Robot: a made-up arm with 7 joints. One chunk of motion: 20 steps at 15 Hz.
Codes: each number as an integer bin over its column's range. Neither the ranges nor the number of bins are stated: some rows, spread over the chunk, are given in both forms.
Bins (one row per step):
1: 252 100 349 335 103 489
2: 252 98 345 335 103 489
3: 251 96 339 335 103 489
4: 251 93 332 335 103 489
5: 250 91 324 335 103 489
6: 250 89 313 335 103 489
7: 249 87 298 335 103 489
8: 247 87 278 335 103 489
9: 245 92 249 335 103 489
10: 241 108 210 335 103 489
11: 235 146 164 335 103 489
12: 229 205 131 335 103 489
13: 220 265 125 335 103 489
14: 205 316 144 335 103 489
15: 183 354 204 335 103 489
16: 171 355 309 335 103 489
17: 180 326 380 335 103 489
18: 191 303 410 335 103 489
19: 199 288 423 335 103 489
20: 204 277 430 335 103 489
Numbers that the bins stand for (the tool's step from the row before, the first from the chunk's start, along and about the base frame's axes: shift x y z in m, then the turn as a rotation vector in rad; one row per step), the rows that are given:
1: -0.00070 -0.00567 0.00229 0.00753 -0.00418 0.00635
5: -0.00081 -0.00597 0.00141 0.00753 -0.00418 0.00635
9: -0.00110 -0.00594 -0.00123 0.00753 -0.00418 0.00635
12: -0.00200 -0.00218 -0.00539 0.00753 -0.00418 0.00635
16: -0.00530 0.00281 0.00088 0.00753 -0.00418 0.00635
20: -0.00342 0.00022 0.00515 0.00753 -0.00418 0.00635
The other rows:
2: -0.00070 -0.00574 0.00215 0.00753 -0.00418 0.00635
3: -0.00076 -0.00581 0.00194 0.00753 -0.00418 0.00635
4: -0.00076 -0.00591 0.00169 0.00753 -0.00418 0.00635
6: -0.00081 -0.00604 0.00103 0.00753 -0.00418 0.00635
7: -0.00087 -0.00611 0.00050 0.00753 -0.00418 0.00635
8: -0.00098 -0.00611 -0.00021 0.00753 -0.00418 0.00635
10: -0.00132 -0.00541 -0.00260 0.00753 -0.00418 0.00635
11: -0.00166 -0.00414 -0.00422 0.00753 -0.00418 0.00635
13: -0.00251 -0.00018 -0.00560 0.00753 -0.00418 0.00635
14: -0.00337 0.00151 -0.00493 0.00753 -0.00418 0.00635
15: -0.00461 0.00278 -0.00281 0.00753 -0.00418 0.00635
17: -0.00478 0.00185 0.00339 0.00753 -0.00418 0.00635
18: -0.00416 0.00108 0.00444 0.00753 -0.00418 0.00635
19: -0.00371 0.00058 0.00490 0.00753 -0.00418 0.00635

